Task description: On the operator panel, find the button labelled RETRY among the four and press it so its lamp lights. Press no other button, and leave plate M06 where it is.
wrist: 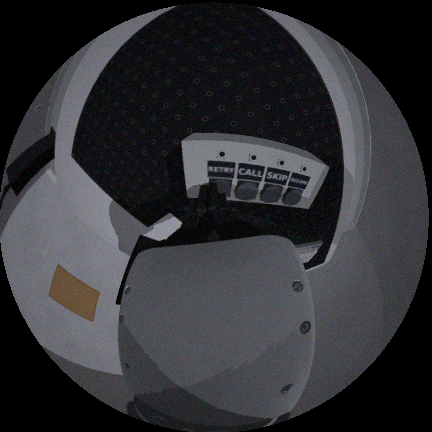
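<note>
The operator panel is a pale, tilted box in the upper middle right of the wrist view. Its labels read RETRY, CALL, SKIP and, blurred, RESUME. A round dark button is below each label. The RETRY button is at the left end, partly hidden by the fingers. The small lamp above RETRY is dark, as are the other lamps. My gripper is shut and empty, its dark tips overlapping the left part of the RETRY button; contact cannot be told. I cannot identify plate M06.
The CALL button is right of the fingertips, then the SKIP button and the last button. A dark dotted surface lies around the panel. A white block is at lower left, a ribbed grey piece at lower right.
</note>
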